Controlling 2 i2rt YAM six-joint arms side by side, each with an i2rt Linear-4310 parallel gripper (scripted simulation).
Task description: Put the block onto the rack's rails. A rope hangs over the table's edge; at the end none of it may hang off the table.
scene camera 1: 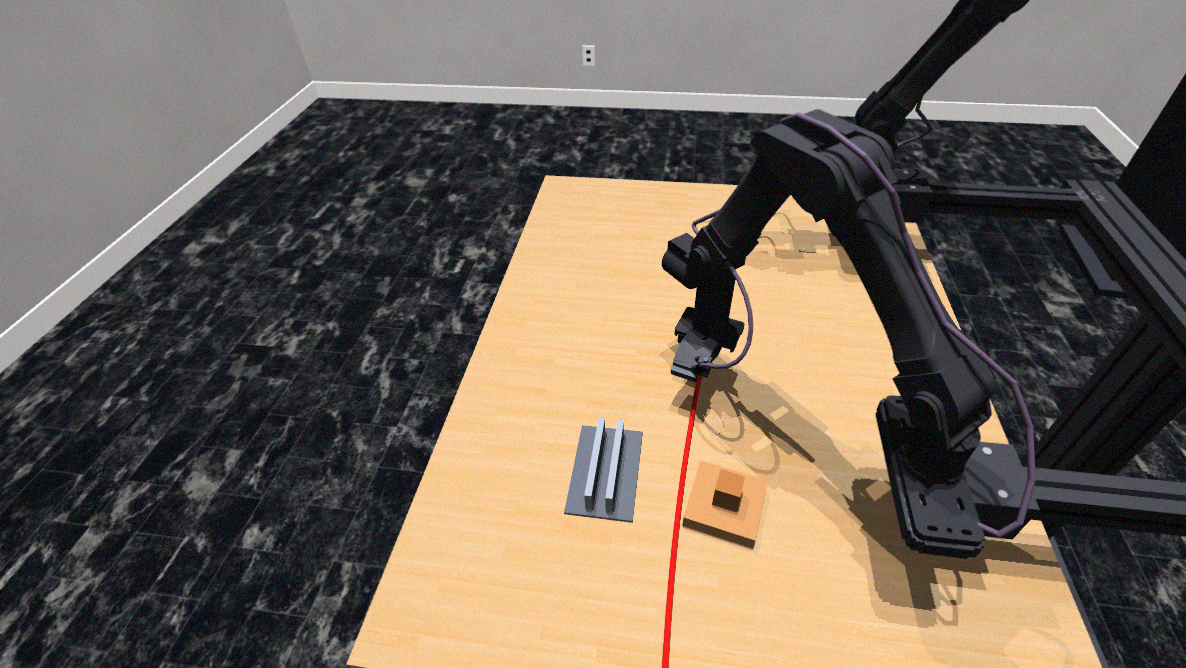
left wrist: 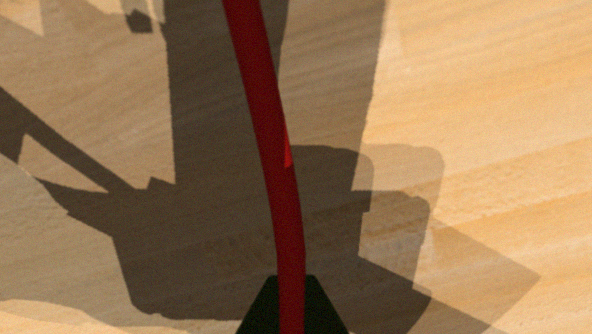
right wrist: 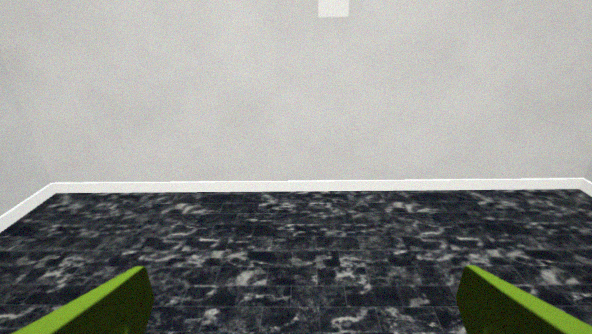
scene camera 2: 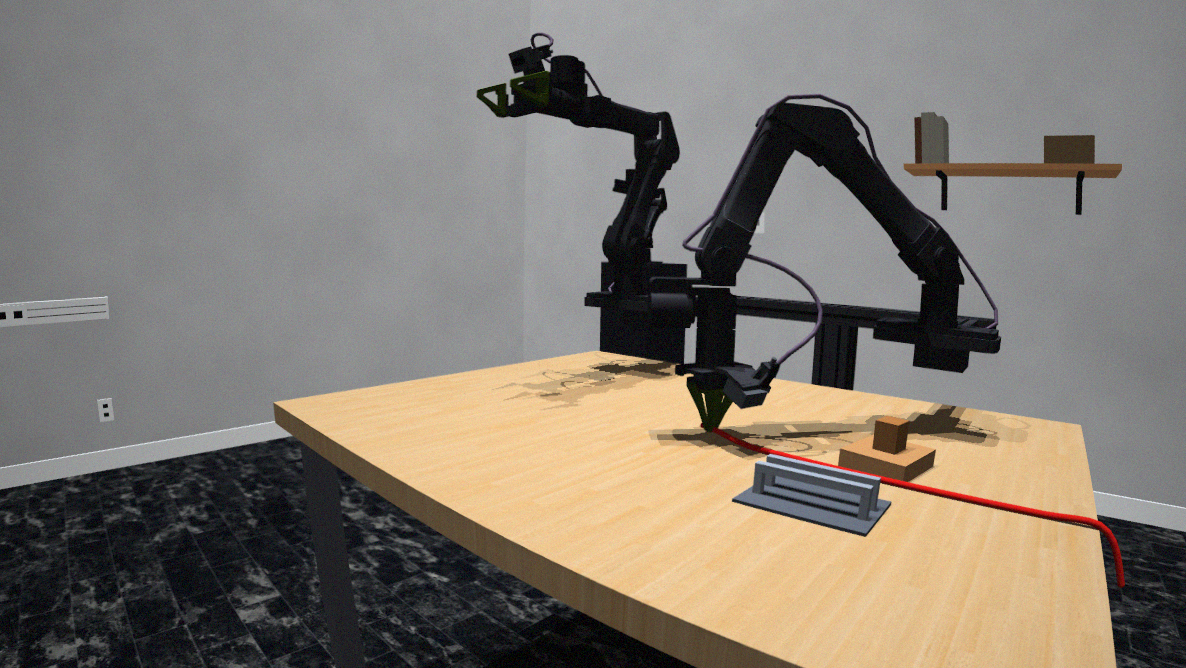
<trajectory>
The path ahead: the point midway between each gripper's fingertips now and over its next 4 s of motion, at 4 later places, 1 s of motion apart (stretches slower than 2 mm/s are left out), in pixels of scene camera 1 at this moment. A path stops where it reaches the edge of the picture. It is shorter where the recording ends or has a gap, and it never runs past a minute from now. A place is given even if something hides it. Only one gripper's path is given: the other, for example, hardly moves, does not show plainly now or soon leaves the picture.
The left gripper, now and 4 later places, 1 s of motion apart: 703, 367; 704, 356; 706, 345; 705, 340; 705, 330
</trajectory>
